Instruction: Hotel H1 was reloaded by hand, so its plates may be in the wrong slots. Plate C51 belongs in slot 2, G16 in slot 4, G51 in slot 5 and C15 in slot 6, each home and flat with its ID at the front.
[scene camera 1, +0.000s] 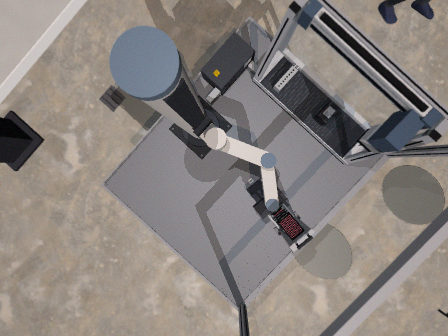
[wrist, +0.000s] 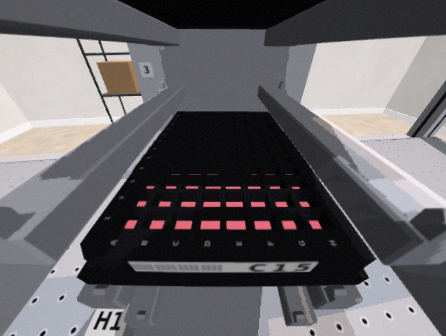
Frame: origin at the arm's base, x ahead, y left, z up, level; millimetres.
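Seen in the pictures: gripper, fingertip midpoint: (wrist: 223, 123).
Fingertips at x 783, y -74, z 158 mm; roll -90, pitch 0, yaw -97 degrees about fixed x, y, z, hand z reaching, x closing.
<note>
A point is followed by its place in that frame.
Plate C15 (wrist: 225, 250) @[x 701, y -64, z 155 mm], black with pink wells, lies flat between the side rails of hotel H1 (wrist: 225, 65) @[x 824, y -80, z 190 mm] (scene camera 1: 302, 241) @[x 843, y -85, z 323 mm], its ID label at the front. Which slot it lies in I cannot tell. My gripper (wrist: 223, 123) @[x 783, y -74, z 158 mm] reaches in level with the plate and is shut on its long sides; the rails partly hide the fingers. In the scene view the fingers are hidden under the hotel's upper part, where a plate with red wells (scene camera 1: 291, 226) @[x 762, y -67, z 295 mm] shows at the top; its ID is not readable. IDs C51, G16 and G51 do not show.
Rails run close along both sides of the plate, with a dark surface just above. A dark box (scene camera 1: 227, 62) @[x -114, y 390, z 128 mm] stands near the arm's base. A gantry-framed machine (scene camera 1: 372, 60) @[x 441, y 641, z 521 mm] with a dark bed (scene camera 1: 305, 102) @[x 394, y 556, z 62 mm] stands at the upper right of the deck (scene camera 1: 150, 185) @[x 11, y -512, z 13 mm].
</note>
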